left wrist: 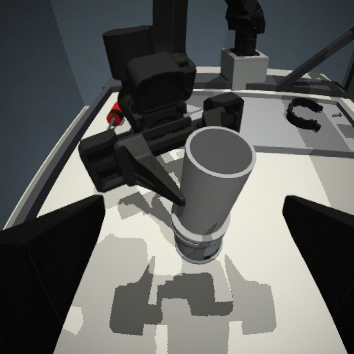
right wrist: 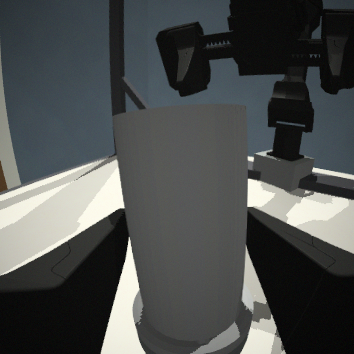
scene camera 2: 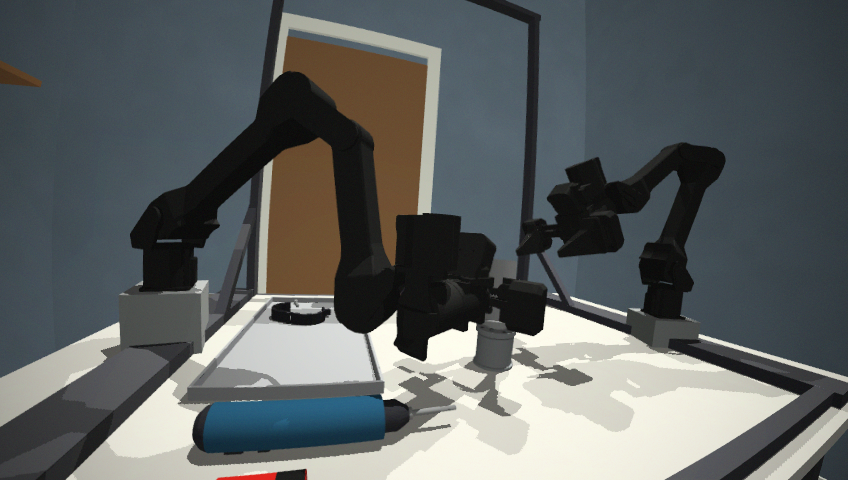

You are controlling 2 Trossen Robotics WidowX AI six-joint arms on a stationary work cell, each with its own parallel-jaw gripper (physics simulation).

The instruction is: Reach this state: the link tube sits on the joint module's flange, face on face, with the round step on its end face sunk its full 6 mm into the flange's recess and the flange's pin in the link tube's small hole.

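Pixels of known places: left gripper, fingertip midpoint: (left wrist: 196, 204) (right wrist: 252, 85) (scene camera 2: 536, 254); right gripper, fingertip midpoint: (left wrist: 211, 189) (right wrist: 186, 216) (scene camera 2: 499, 289); left arm's base, link origin: (right wrist: 284, 155) (scene camera 2: 662, 314); right arm's base, link origin: (left wrist: 243, 52) (scene camera 2: 169, 286).
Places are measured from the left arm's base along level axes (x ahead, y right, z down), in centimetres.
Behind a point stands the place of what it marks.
The grey hollow link tube (scene camera 2: 505, 269) {x 38.7, y -17.8, z -9.7 cm} (left wrist: 212, 197) {x 36.8, y -14.5, z -8.3 cm} (right wrist: 185, 165) {x 40.5, y -17.4, z -9.4 cm} stands roughly upright over the grey joint module (scene camera 2: 493, 349) {x 39.7, y -19.4, z 2.2 cm} (left wrist: 199, 251) {x 36.6, y -15.3, z 2.2 cm}, which stands on the table. The tube's lower rim is at or just over the module's top; the round step, recess, pin and small hole are hidden, so I cannot tell whether the faces meet. My right gripper (right wrist: 186, 216) {x 38.9, y -15.5, z -6.2 cm} is shut on the link tube, one finger on each side, low on its wall. My left gripper (scene camera 2: 540, 252) {x 33.3, y -14.1, z -12.1 cm} (left wrist: 196, 204) {x 33.3, y -14.1, z -12.1 cm} (right wrist: 252, 85) {x 33.3, y -14.1, z -12.1 cm} is open and empty, up and to the right of the tube in the scene view.
A grey tray (scene camera 2: 285, 390) {x 64.3, y -33.4, z 4.5 cm} (left wrist: 300, 151) {x 63.2, y -7.0, z 4.9 cm} lies left of the module in the scene view, holding a black open ring clip (scene camera 2: 297, 316) {x 75.8, y -11.6, z 3.5 cm} (left wrist: 302, 115) {x 72.7, y -8.2, z 3.0 cm} and a small screw (left wrist: 337, 115) {x 82.9, y 0.8, z 4.8 cm}. A blue driver (scene camera 2: 294, 423) {x 58.7, y -40.8, z 2.4 cm} lies before the tray, with a red-handled tool (scene camera 2: 246, 476) {x 58.8, y -46.7, z 2.4 cm} (left wrist: 115, 115) {x 55.4, y -44.9, z 2.9 cm} nearby.
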